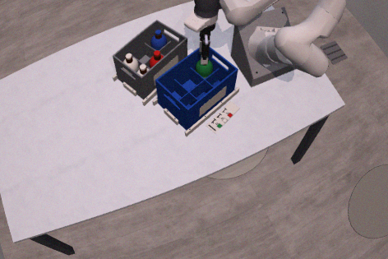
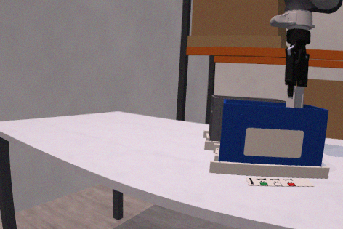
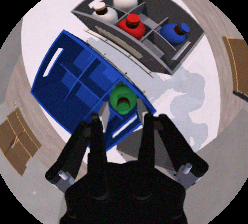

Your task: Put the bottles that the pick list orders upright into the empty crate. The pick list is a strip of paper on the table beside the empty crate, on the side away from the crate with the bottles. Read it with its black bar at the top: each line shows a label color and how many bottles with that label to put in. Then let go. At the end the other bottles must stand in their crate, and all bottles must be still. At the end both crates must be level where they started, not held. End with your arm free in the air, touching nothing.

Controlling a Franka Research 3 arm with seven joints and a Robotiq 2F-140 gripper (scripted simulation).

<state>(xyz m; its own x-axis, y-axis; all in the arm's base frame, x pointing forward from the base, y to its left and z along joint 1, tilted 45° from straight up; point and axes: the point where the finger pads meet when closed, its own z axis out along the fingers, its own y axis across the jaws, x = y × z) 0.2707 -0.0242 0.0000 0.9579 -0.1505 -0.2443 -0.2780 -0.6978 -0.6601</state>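
My hand is 11 cm above the green bottle and 1 cm past it. From my hand the other things lie so: grey crate 19 cm ahead, 13 cm to the right, 11 cm below; blue crate 11 cm below, 8 cm to the left, 6 cm ahead; red bottle 17 cm ahead, 11 cm below, 9 cm to the right.
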